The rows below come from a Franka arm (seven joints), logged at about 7 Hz.
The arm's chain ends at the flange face. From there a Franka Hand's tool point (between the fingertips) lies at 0.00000 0.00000 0.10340 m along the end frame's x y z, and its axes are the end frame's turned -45 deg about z.
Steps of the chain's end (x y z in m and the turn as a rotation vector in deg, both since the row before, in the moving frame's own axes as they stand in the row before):
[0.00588, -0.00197, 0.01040, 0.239, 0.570, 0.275]
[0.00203, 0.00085, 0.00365, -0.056, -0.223, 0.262]
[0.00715, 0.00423, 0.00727, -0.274, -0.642, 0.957]
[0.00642, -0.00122, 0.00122, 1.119, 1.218, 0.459]
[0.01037, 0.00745, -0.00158, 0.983, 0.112, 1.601]
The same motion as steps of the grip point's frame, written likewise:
[0.00658, 0.00319, 0.01039, -0.234, 0.572, 0.275]
[0.00048, 0.00182, 0.00365, 0.118, -0.197, 0.262]
[0.00090, 0.00757, 0.00726, 0.260, -0.648, 0.957]
[0.00838, 0.00382, 0.00118, -0.070, 1.653, 0.459]
[0.00348, 0.01151, -0.00160, 0.616, 0.774, 1.601]

